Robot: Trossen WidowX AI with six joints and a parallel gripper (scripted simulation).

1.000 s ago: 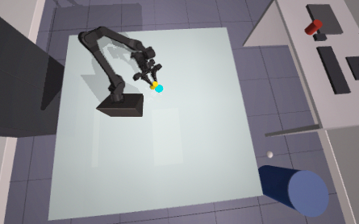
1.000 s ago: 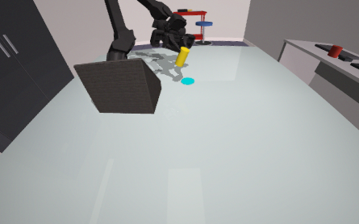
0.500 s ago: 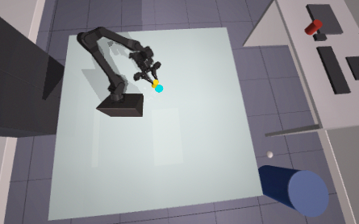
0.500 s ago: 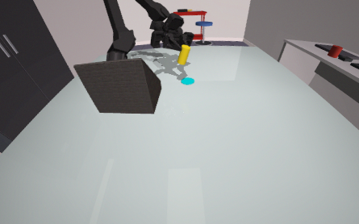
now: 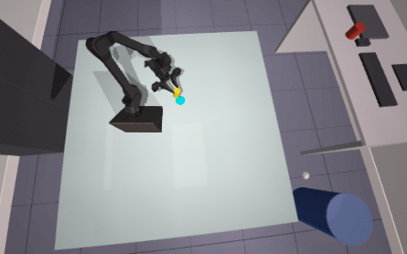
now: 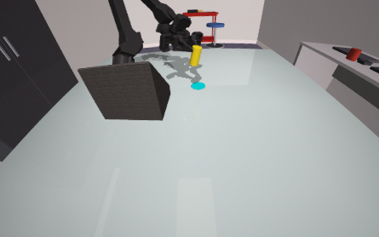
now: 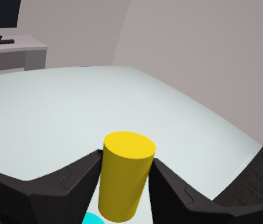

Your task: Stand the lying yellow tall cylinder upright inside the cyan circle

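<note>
My gripper tip is now 10 mm short of the cyan circle, 20 mm to the right of it and 160 mm above it. Round my gripper tip: yellow tall cylinder (20 mm below).
</note>
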